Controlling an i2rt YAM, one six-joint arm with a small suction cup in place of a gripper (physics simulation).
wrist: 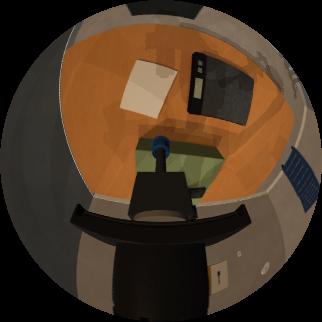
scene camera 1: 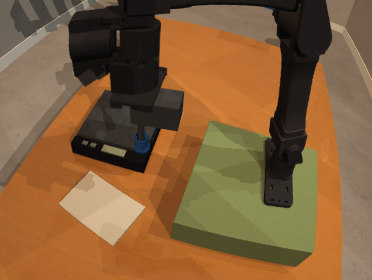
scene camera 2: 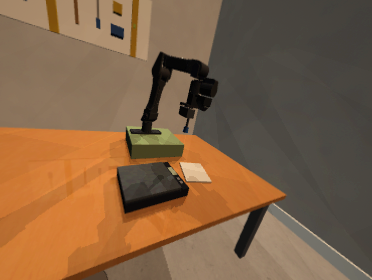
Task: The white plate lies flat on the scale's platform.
black scale: wrist; scene camera 1; scene camera 2 143,185
same spot on black scale: (wrist: pixel 217 89) = (scene camera 1: pixel 118 131)
